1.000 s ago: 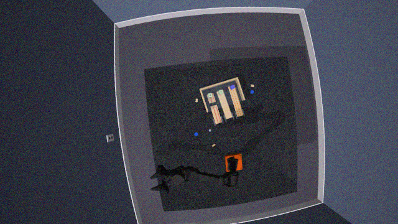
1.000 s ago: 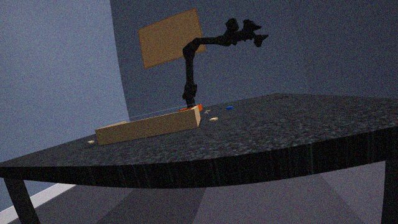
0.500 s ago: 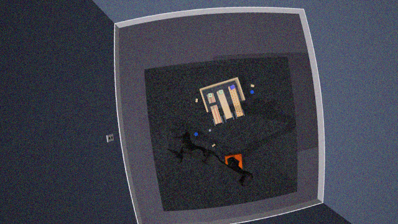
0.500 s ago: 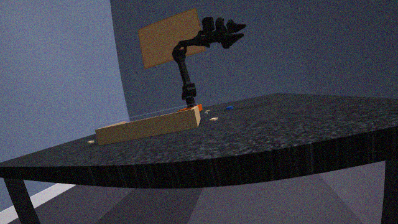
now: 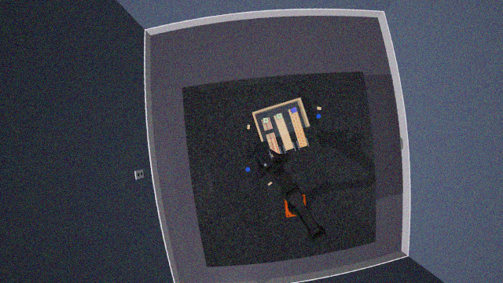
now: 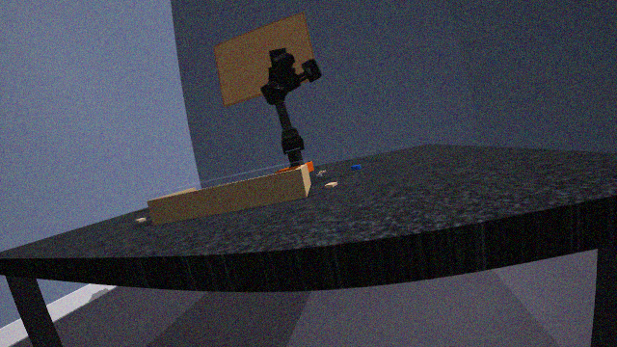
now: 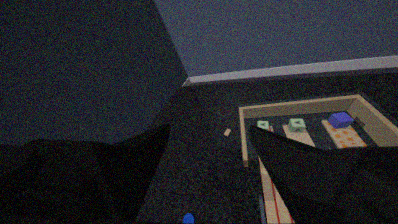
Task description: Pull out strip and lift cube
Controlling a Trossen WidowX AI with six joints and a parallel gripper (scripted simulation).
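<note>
The strip lies 80 mm ahead of my gripper tip, 280 mm to the right of it and 270 mm below it.
</note>
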